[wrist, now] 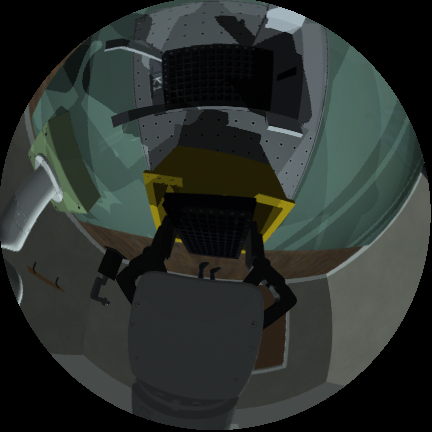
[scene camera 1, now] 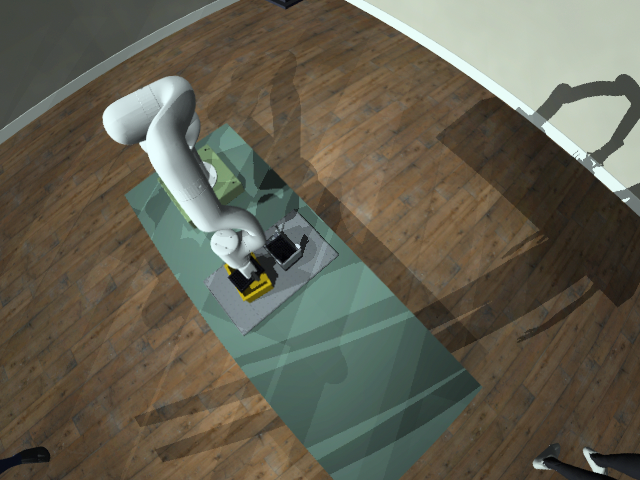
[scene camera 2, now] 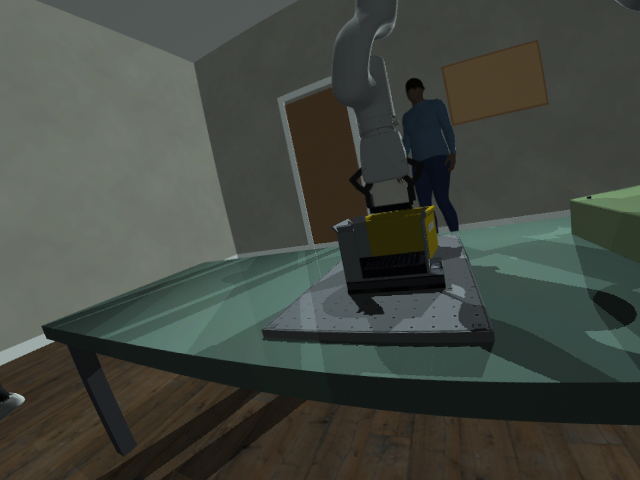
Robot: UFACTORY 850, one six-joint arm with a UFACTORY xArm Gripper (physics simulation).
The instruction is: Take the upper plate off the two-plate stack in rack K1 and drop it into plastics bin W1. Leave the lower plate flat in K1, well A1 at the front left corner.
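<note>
My gripper [scene camera 1: 251,273] [scene camera 2: 391,205] [wrist: 209,225] is shut on the black upper plate [scene camera 1: 238,282] [scene camera 2: 390,207] [wrist: 216,237], with one finger at each side of it. The plate looks roughly level at the top of the yellow bin W1 [scene camera 1: 258,294] [scene camera 2: 395,235] [wrist: 220,165]. In scene camera 2 it shows at or just above the rim; the exact gap is unclear. The bin's inside is largely hidden. The grey rack K1 [scene camera 1: 292,261] [scene camera 2: 349,258] [wrist: 158,82] stands beside the bin. The black lower plate [scene camera 1: 282,248] [scene camera 2: 395,263] [wrist: 200,75] lies flat in it. Well A1 is too small to make out.
Rack and bin stand on a grey perforated board [scene camera 1: 248,315] [scene camera 2: 413,325] [wrist: 160,145] on the green table [scene camera 1: 361,361] [scene camera 2: 248,294] [wrist: 370,125]. The arm's pale green base block [scene camera 1: 235,188] [scene camera 2: 604,222] [wrist: 75,165] is at one end. A person [scene camera 2: 428,129] stands behind the table.
</note>
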